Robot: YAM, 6 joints.
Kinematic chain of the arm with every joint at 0, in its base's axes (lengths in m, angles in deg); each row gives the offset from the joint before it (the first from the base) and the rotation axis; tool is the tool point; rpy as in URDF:
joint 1: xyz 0 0 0.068 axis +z
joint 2: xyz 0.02 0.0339 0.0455 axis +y
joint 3: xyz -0.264 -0.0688 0 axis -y
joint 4: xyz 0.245 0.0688 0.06 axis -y
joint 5: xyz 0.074 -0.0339 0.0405 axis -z
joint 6: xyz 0.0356 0 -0.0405 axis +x
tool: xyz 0 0 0 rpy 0 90 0
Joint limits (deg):
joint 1: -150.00..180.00
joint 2: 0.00..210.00
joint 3: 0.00..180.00
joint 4: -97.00..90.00
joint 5: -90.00..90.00
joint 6: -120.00..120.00
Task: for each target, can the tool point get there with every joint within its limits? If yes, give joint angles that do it. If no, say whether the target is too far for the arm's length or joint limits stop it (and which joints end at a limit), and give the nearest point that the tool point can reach.
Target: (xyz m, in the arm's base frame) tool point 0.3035 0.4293 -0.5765
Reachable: no: too far | nearest point 0.2364 0.3344 -0.3426 | short by 0.261 m
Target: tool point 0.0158 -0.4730 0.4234
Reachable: yes | joints -89.66 116.58 126.37 -24.36 -21.48 69.82
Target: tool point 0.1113 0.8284 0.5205
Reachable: no: too far | nearest point 0.0772 0.5749 0.3929 | short by 0.286 m
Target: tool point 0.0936 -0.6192 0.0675
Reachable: yes | joints -79.94 170.05 140.57 16.76 26.70 98.82
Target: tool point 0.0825 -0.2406 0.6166
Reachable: yes | joints -68.88 91.99 109.64 67.20 15.92 -29.40
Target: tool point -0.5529 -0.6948 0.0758
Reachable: no: too far | nearest point -0.4018 -0.5049 0.0863 | short by 0.243 m
